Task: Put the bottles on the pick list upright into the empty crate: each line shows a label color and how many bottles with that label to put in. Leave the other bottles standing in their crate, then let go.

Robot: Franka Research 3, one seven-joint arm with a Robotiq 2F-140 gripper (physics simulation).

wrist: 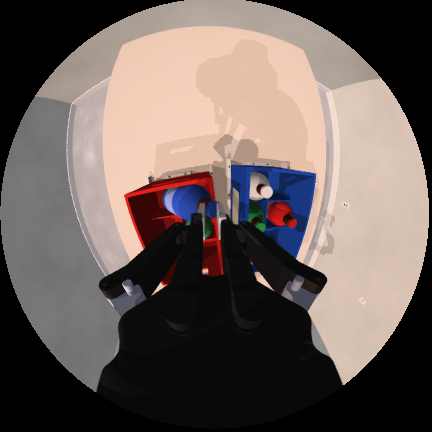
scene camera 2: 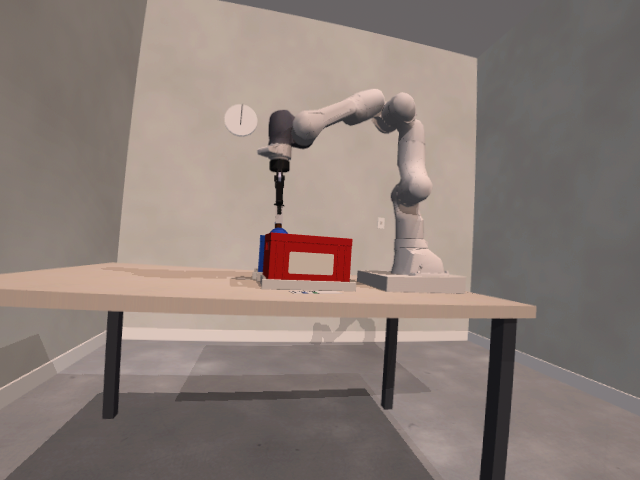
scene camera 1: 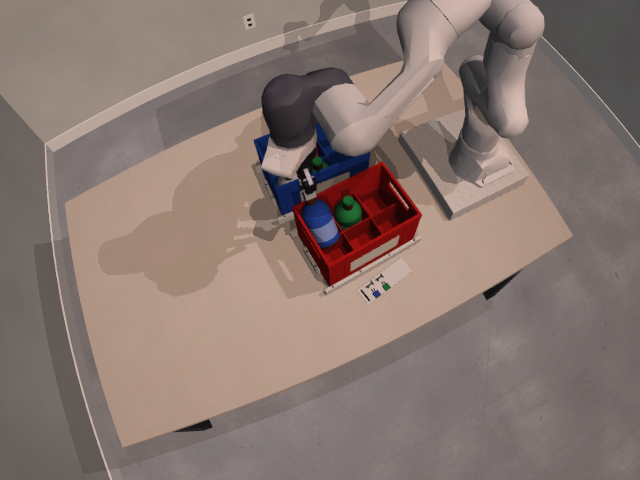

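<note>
My gripper (scene camera 1: 309,194) (scene camera 2: 279,217) (wrist: 210,210) points down and is shut on the cap of the blue-labelled bottle (scene camera 1: 319,217) (scene camera 2: 279,230) (wrist: 186,201). That bottle is in the left end of the red crate (scene camera 1: 336,272) (scene camera 2: 310,241), its shoulder above the rim. It looks higher than the green bottle (scene camera 1: 347,212) beside it and slightly tilted; its base is hidden. In the wrist view, white (wrist: 258,185), green (wrist: 254,213) and red (wrist: 278,213) bottles stand in the blue crate (scene camera 1: 351,167) (wrist: 300,180). The pick list (scene camera 1: 398,272) shows blue and green marks; its digits are unreadable.
The blue crate stands close behind the red crate, and the arm covers part of it in scene camera 1. The robot's pale base plate (scene camera 1: 454,198) (scene camera 2: 423,282) lies to the right of the crates. The red crate has several unoccupied compartments on its right side.
</note>
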